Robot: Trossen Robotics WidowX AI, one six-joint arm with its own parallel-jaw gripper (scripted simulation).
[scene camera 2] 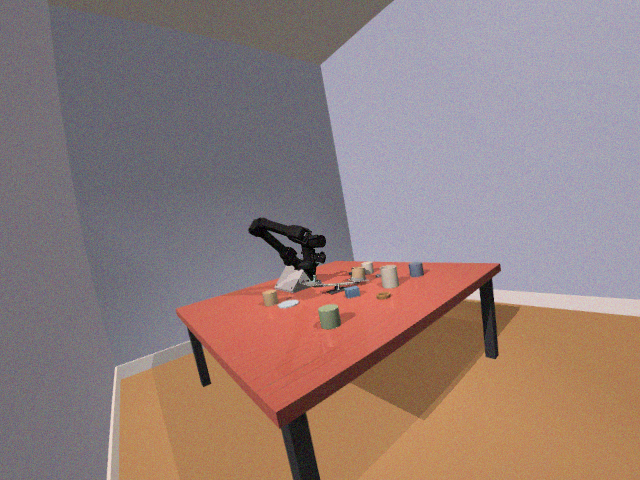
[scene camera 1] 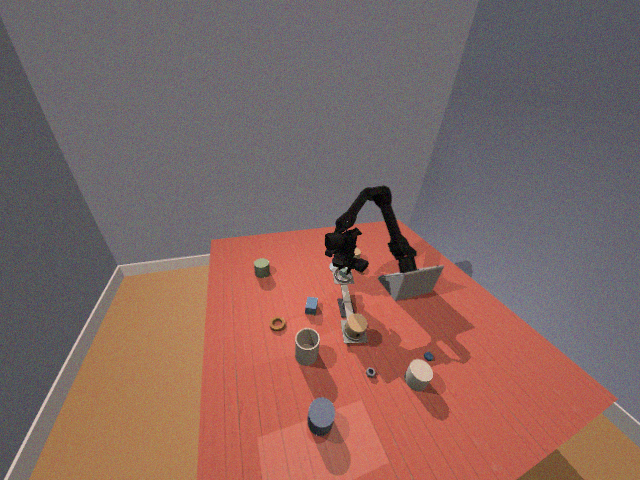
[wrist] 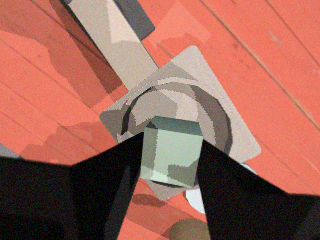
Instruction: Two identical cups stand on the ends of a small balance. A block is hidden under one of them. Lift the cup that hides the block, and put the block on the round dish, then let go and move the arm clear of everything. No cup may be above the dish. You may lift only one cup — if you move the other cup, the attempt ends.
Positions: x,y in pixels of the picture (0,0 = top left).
Labels:
My gripper (wrist: 171,142) carries a pale green block (wrist: 171,150).

